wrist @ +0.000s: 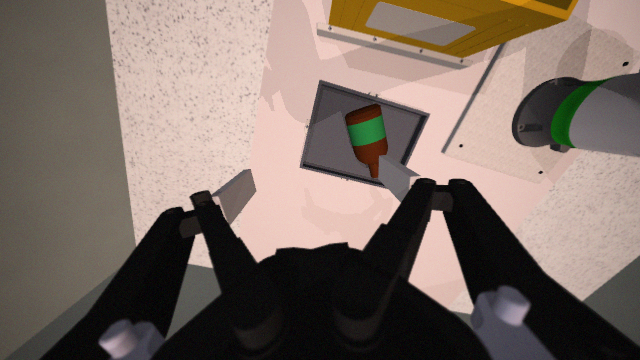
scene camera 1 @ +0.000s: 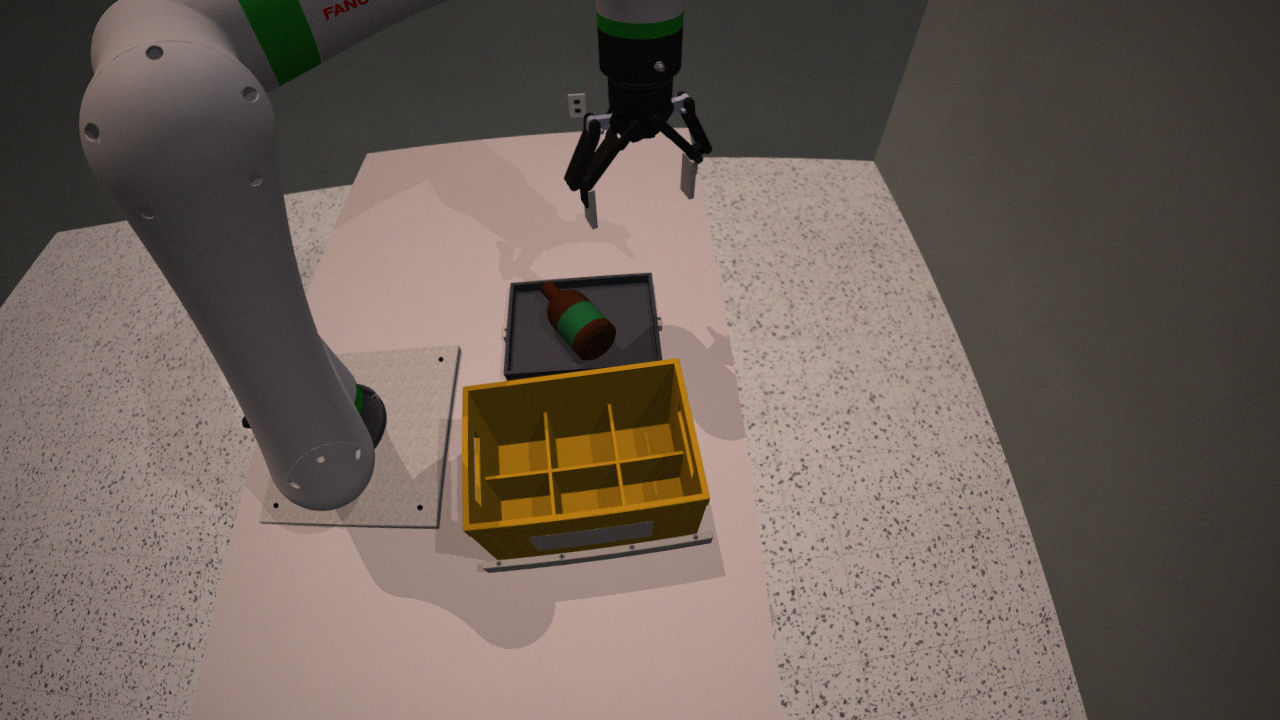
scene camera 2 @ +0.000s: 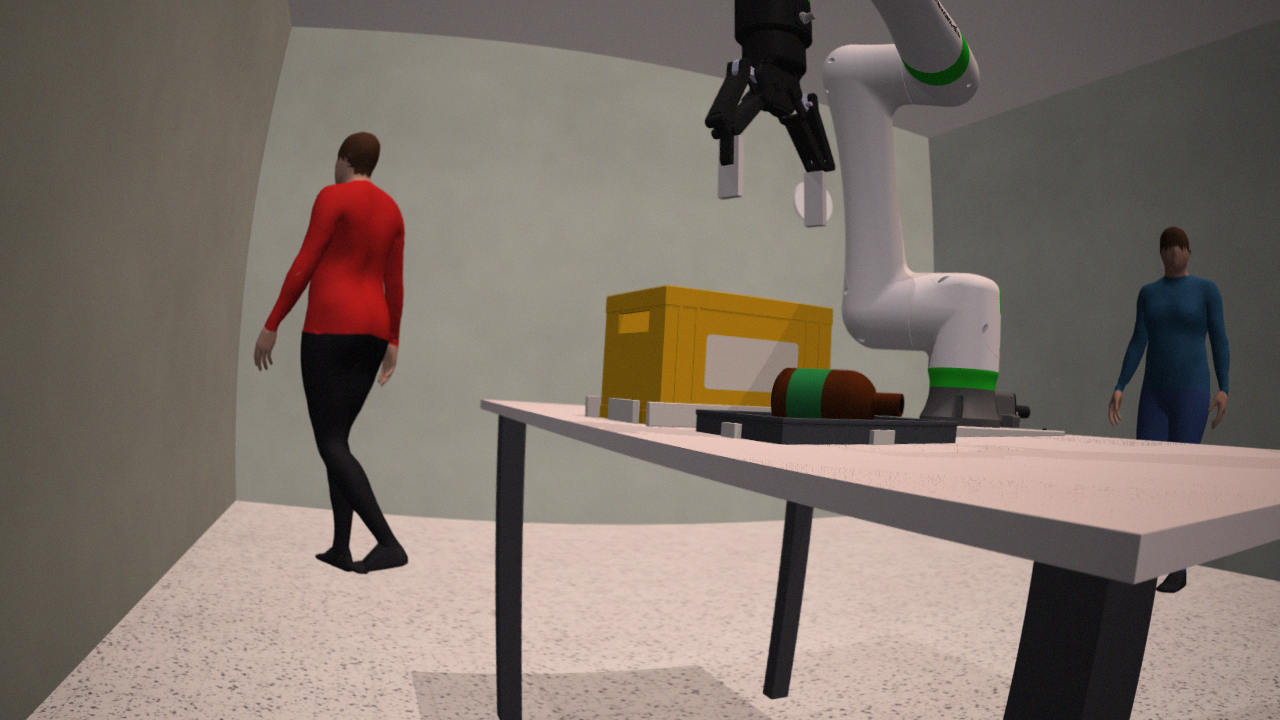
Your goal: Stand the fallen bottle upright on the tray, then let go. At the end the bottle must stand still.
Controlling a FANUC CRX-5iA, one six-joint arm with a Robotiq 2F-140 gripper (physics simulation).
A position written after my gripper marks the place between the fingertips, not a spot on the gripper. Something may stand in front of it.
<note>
I see my gripper point(scene camera 2: 776, 212), a dark grey tray point(scene camera 1: 533, 348) and a light rail point(scene camera 2: 658, 414).
The dark grey tray is seen too in the wrist view point(wrist: 328, 149) and in scene camera 2 point(scene camera 2: 759, 426). My gripper shows as well in the wrist view point(wrist: 315, 173) and in scene camera 1 point(scene camera 1: 640, 207).
</note>
